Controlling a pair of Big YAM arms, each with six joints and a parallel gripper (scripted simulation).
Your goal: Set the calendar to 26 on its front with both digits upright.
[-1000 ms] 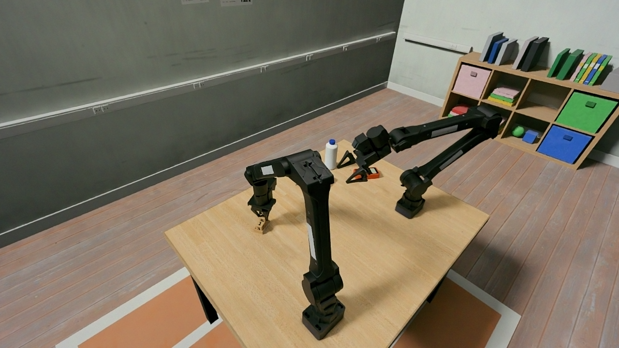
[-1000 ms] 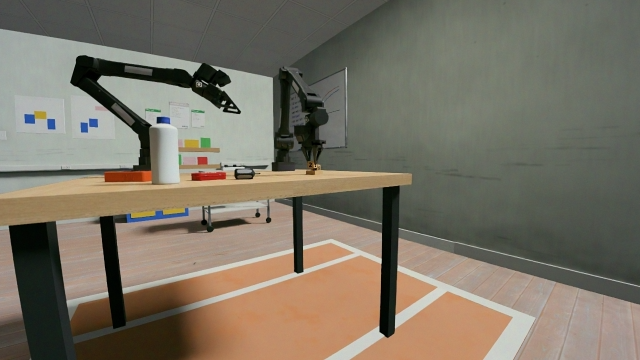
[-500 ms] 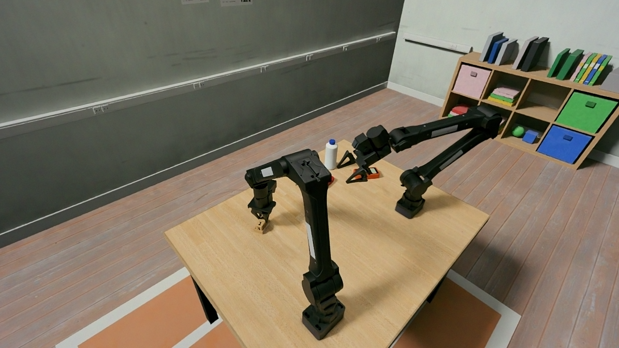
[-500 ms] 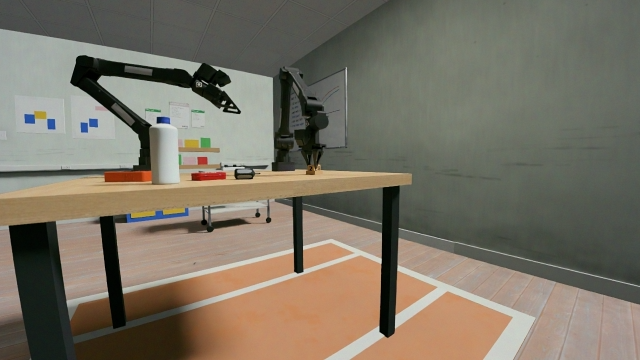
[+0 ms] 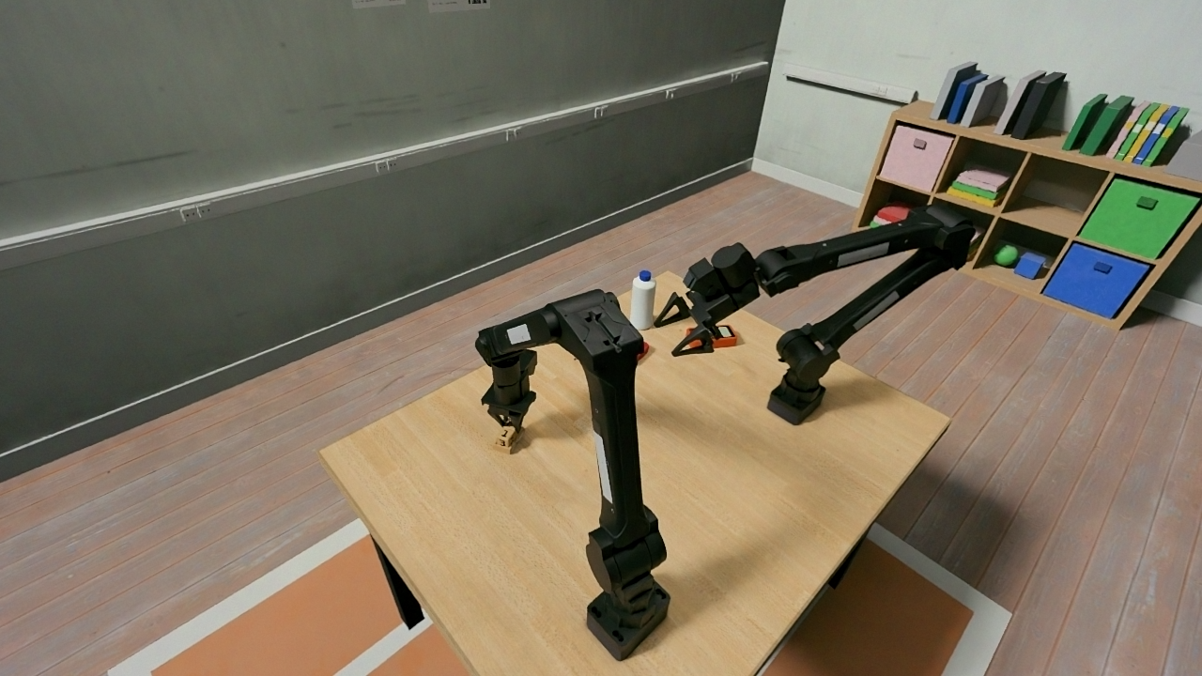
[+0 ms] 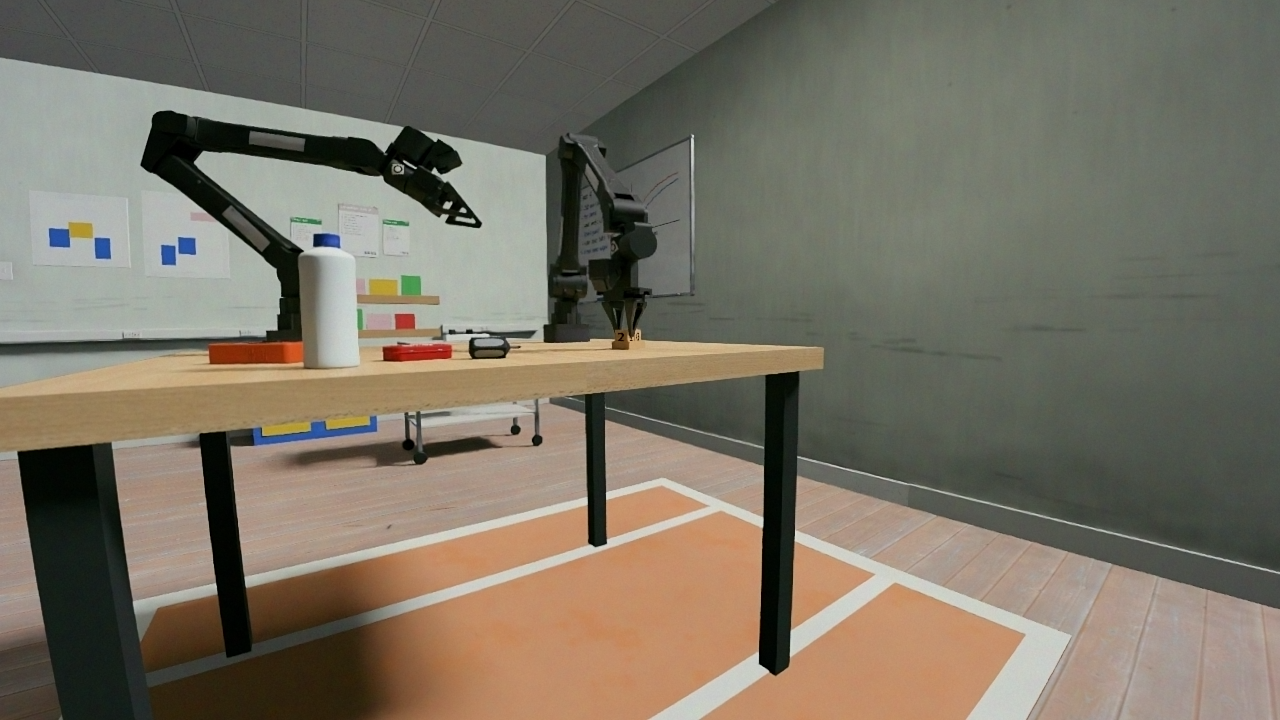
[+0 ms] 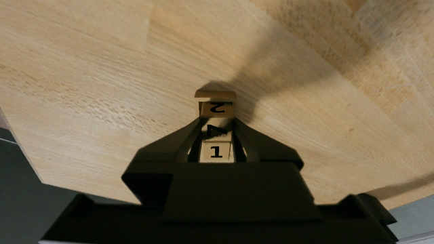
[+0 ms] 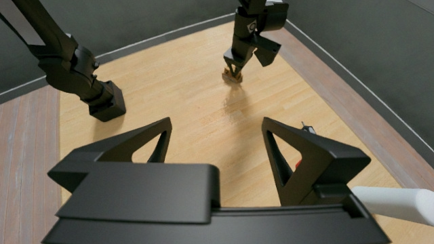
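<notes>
My left gripper is now 10 mm to the right of the wooden tray and 20 mm above it. The rest, counted from my left hand: black device (50 mm ahead, 320 mm to the right, 20 mm below); then white bottle (30 mm ahead, 540 mm to the right, 50 mm above).
</notes>
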